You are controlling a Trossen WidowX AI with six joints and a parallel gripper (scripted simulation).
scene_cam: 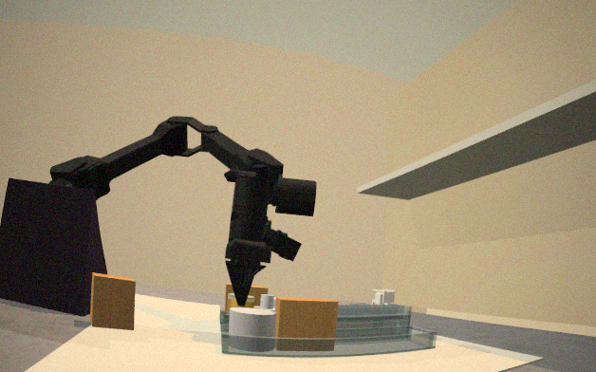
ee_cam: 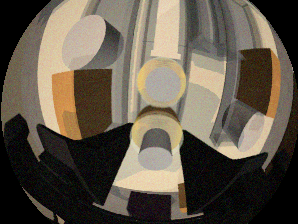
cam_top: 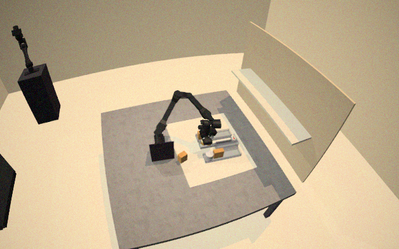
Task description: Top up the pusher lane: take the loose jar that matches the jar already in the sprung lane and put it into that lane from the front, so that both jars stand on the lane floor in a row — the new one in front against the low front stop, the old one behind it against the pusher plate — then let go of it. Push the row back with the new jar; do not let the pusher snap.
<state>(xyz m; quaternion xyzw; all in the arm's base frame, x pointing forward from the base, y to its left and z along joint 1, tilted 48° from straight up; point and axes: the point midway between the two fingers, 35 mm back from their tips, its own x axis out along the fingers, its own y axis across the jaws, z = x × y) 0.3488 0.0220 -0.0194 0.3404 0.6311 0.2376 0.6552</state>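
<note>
Right now the lane rack is 140 mm ahead of my gripper tip, 40 mm to the right of it and 30 mm below it. From my gripper tip the other things lie so: shelf: 500 mm ahead, 20 mm to the right, 320 mm above.
</note>
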